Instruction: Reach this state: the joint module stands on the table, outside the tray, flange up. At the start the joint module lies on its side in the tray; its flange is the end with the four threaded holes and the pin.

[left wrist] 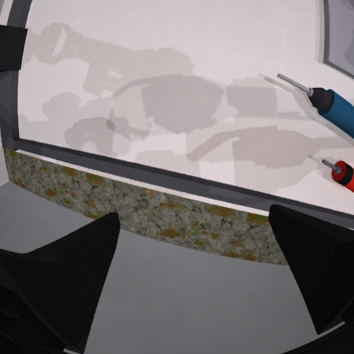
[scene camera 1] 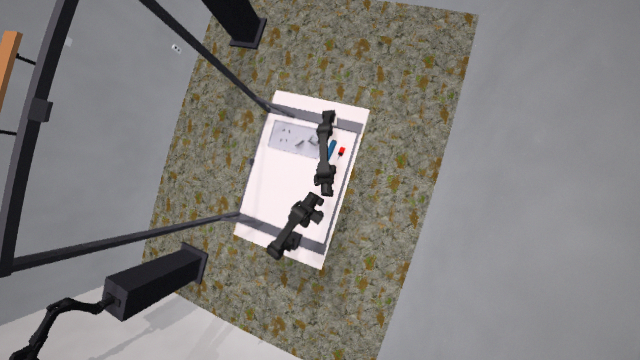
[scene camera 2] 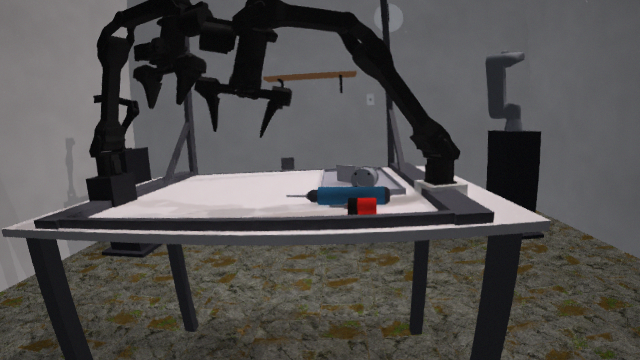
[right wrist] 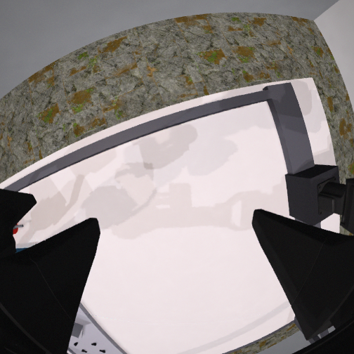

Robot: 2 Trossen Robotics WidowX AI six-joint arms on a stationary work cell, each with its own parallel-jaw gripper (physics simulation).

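Pixels of known places: left gripper, between the fingertips: (scene camera 2: 237,134); right gripper, between the fingertips: (scene camera 2: 164,106); left arm's base, origin of its link: (scene camera 1: 330,118) (scene camera 2: 440,182); right arm's base, origin of its link: (scene camera 1: 290,241) (scene camera 2: 110,175).
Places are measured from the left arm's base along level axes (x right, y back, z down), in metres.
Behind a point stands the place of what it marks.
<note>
The grey joint module (scene camera 1: 313,140) @[x 0.098, y -0.178, z -0.033 m] (scene camera 2: 364,176) @[x 0.076, y -0.179, z -0.015 m] lies on its side in the grey tray (scene camera 1: 275,140) @[x 0.417, y -0.180, z 0.027 m] (scene camera 2: 397,188) @[x 0.098, y -0.079, z 0.029 m] (left wrist: 342,30) (right wrist: 102,334). In scene camera 2 a round end with dark spots faces the camera; I cannot tell whether it is the flange. The left arm partly covers the module in scene camera 1. My left gripper (scene camera 2: 238,133) @[x -0.077, y -0.472, z -0.143 m] (left wrist: 196,217) is open and empty, high above the table (scene camera 1: 280,180) @[x 0.340, y -0.488, z 0.031 m] (scene camera 2: 250,185) @[x 0.314, y -0.498, z 0.031 m], to the left of the tray in scene camera 2. My right gripper (scene camera 2: 166,105) @[x -0.008, y -0.644, z -0.217 m] (right wrist: 177,223) is open and empty, high and farther left.
A blue screwdriver (scene camera 1: 332,148) @[x -0.041, y -0.220, z -0.006 m] (scene camera 2: 352,195) @[x -0.043, y -0.240, z 0.005 m] (left wrist: 340,112) lies beside the tray. A red-handled one (scene camera 1: 341,151) @[x -0.107, y -0.236, z -0.002 m] (scene camera 2: 366,206) @[x -0.123, y -0.231, z 0.010 m] (left wrist: 342,171) lies nearer the table edge. A grey piece (scene camera 1: 300,143) @[x 0.201, y -0.199, z -0.005 m] (scene camera 2: 345,172) @[x 0.206, y -0.202, z -0.008 m] and small dark marks or parts are in the tray. The grippers hang close together.
</note>
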